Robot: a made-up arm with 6 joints.
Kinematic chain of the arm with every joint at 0, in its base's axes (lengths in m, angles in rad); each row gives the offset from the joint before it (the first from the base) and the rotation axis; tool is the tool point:
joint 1: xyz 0 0 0.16 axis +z
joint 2: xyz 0 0 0 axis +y
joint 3: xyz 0 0 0.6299 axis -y
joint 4: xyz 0 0 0 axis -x
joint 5: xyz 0.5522 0 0 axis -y
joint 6: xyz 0 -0.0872 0 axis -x
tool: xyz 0 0 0
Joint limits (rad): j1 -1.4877..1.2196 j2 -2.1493..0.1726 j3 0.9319..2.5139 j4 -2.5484..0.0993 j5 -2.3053..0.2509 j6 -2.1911..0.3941
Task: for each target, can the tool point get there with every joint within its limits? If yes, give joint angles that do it. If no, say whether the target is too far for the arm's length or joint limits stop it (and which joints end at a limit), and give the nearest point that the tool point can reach.
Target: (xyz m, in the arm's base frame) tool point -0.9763 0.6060 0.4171
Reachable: yes | joints -0.6249 -1.2383 1.8740 -0.4174 -1.2132 -0.3468
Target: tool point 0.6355 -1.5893 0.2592
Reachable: no: too far | nearest point -0.3236 -1.1366 0.2518 | short by 1.061 m
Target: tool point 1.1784 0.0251 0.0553
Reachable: no: joint limits stop it (at a limit: joint 2, joint 3) | nearest point 0.5686 0.0121 1.0974 | short by 1.208 m
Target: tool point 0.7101 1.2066 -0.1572
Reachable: no: too far | nearest point -0.0227 1.1432 -0.1566 | short by 0.735 m
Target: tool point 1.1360 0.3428 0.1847
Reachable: no: joint limits stop it (at a limit: joint 2, joint 3) | nearest point 0.5445 0.1643 1.0974 | short by 1.102 m
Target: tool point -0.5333 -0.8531 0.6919
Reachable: yes | joints 1.0108 -0.8082 2.3161 -1.5558 -0.3218 -0.9291
